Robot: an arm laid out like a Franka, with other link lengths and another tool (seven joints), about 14 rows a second.
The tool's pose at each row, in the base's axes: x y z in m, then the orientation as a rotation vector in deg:
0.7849 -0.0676 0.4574 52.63 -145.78 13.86
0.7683 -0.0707 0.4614 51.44 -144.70 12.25
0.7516 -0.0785 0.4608 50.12 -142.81 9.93
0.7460 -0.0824 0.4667 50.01 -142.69 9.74
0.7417 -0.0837 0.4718 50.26 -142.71 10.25
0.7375 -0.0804 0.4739 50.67 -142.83 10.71
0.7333 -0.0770 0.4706 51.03 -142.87 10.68
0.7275 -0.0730 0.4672 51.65 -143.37 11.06
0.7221 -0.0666 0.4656 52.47 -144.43 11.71
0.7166 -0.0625 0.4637 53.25 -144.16 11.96
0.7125 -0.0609 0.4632 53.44 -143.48 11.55
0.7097 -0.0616 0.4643 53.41 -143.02 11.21
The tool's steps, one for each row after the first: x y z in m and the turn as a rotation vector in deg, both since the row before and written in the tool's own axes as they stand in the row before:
0.0150 0.0082 0.0028 -1.63 1.08 0.17
0.0156 0.0045 0.0088 -2.33 1.70 -0.11
0.0088 0.0006 -0.0018 -0.19 0.11 0.00
0.0061 0.0018 -0.0023 0.42 0.00 -0.06
0.0020 0.0053 -0.0010 0.45 -0.15 -0.15
-0.0007 0.0052 0.0036 0.08 -0.15 -0.23
0.0000 0.0066 0.0041 0.53 -0.57 -0.19
-0.0007 0.0083 0.0017 0.89 -1.10 -0.10
0.0005 0.0066 0.0025 0.32 0.04 -0.54
0.0016 0.0039 0.0014 -0.38 0.47 -0.40
0.0028 0.0013 0.0003 -0.34 0.36 -0.18

